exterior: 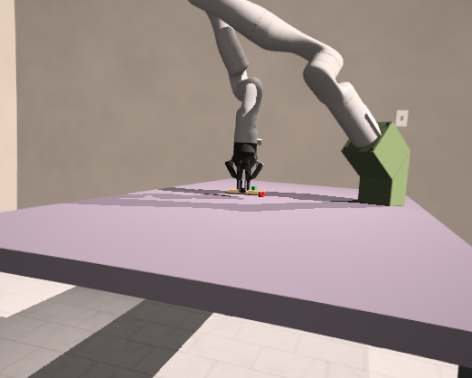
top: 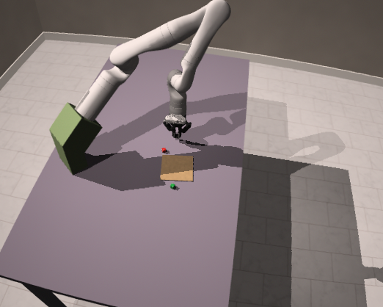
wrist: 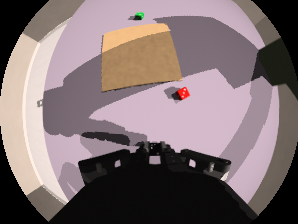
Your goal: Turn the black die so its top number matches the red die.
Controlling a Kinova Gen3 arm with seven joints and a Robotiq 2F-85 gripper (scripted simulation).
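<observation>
My hand is 7 cm short of the tan mat, 16 cm to the left of it and 4 cm above it. Round my hand: black die 1 cm below; green die 9 cm ahead, 26 cm to the right, 3 cm below; red die 3 cm behind, 9 cm to the right, 3 cm below.
</observation>
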